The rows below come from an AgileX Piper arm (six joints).
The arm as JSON. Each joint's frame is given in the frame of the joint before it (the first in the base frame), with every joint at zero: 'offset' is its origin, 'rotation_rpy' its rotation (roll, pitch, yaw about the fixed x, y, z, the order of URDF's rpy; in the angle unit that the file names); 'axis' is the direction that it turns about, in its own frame. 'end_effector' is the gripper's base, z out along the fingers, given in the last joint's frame.
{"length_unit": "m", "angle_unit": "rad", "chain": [
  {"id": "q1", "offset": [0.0, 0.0, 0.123], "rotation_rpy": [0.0, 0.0, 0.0], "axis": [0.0, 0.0, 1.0]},
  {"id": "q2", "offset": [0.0, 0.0, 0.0], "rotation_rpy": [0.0, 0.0, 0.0], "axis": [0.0, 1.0, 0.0]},
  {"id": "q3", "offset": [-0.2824, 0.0, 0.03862], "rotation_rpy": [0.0, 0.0, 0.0], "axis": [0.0, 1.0, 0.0]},
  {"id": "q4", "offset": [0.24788, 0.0, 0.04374], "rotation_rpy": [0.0, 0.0, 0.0], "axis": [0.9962, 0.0, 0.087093]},
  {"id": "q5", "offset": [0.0, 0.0, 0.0], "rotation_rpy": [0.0, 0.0, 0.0], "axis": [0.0, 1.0, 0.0]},
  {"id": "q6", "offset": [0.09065, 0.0, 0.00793], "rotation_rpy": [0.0, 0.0, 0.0], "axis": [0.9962, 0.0, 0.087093]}
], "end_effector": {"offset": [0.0, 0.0, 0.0], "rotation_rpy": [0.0, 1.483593, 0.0]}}
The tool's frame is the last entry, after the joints.
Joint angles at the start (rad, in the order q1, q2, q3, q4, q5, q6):
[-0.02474, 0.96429, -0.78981, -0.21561, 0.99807, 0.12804]
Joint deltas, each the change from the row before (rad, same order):
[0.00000, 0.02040, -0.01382, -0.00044, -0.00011, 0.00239]
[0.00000, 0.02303, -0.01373, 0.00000, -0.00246, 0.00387]
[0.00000, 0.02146, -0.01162, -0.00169, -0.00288, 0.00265]
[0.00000, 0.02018, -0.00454, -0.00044, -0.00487, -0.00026]
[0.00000, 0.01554, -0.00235, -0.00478, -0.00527, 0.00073]
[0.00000, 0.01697, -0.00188, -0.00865, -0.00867, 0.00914]
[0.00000, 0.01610, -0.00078, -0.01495, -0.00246, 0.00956]
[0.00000, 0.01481, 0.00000, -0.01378, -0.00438, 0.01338]
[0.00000, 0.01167, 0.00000, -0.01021, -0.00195, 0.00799]
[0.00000, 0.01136, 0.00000, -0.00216, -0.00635, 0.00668]
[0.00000, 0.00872, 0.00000, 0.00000, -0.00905, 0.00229]
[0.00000, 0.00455, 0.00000, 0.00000, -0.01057, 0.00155]
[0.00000, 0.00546, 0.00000, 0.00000, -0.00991, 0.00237]
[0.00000, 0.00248, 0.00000, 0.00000, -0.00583, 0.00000]
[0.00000, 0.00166, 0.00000, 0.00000, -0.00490, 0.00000]
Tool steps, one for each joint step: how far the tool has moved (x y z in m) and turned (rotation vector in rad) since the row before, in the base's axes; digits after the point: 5 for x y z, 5 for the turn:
[0.00469, -0.00015, 0.00066, 0.00083, 0.00602, -0.00201]
[0.00538, -0.00011, 0.00016, 0.00198, 0.00615, -0.00284]
[0.00499, -0.00022, -0.00027, -0.00025, 0.00656, -0.00151]
[0.00433, -0.00009, -0.00215, -0.00016, 0.01094, 0.00133]
[0.00334, -0.00038, -0.00193, -0.00406, 0.00802, 0.00114]
[0.00380, -0.00063, -0.00220, -0.00419, 0.00504, -0.00484]
[0.00301, -0.00114, -0.00253, -0.01032, 0.01132, -0.00543]
[0.00284, -0.00101, -0.00249, -0.00762, 0.00799, -0.00832]
[0.00209, -0.00076, -0.00205, -0.00648, 0.00823, -0.00464]
[0.00237, -0.00013, -0.00202, 0.00099, 0.00375, -0.00384]
[0.00215, 0.00008, -0.00147, 0.00142, -0.00053, 0.00034]
[0.00161, 0.00011, -0.00057, 0.00110, -0.00600, 0.00140]
[0.00169, 0.00010, -0.00079, 0.00145, -0.00463, 0.00050]
[0.00088, 0.00006, -0.00031, 0.00028, -0.00314, 0.00153]
[0.00067, 0.00006, -0.00018, 0.00023, -0.00307, 0.00128]

